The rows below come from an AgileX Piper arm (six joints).
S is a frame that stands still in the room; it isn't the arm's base.
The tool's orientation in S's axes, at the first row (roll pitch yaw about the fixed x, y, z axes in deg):
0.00 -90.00 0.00
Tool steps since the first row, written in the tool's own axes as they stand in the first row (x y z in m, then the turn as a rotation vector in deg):
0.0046 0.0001 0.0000 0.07 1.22 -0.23
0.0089 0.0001 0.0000 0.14 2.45 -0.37
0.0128 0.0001 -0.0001 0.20 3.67 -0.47
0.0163 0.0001 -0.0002 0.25 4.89 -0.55
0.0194 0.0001 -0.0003 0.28 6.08 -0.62
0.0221 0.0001 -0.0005 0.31 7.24 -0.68
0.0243 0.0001 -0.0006 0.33 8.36 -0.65
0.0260 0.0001 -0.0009 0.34 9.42 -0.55
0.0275 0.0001 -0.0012 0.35 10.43 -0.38
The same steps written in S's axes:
0.0000 0.0001 0.0046 0.23 1.22 0.07
0.0000 0.0001 0.0089 0.37 2.45 0.14
0.0001 0.0001 0.0128 0.47 3.67 0.20
0.0002 0.0001 0.0163 0.55 4.89 0.25
0.0003 0.0001 0.0194 0.62 6.08 0.28
0.0005 0.0001 0.0221 0.68 7.24 0.31
0.0006 0.0001 0.0243 0.65 8.36 0.33
0.0009 0.0001 0.0260 0.55 9.42 0.34
0.0012 0.0001 0.0275 0.38 10.43 0.35

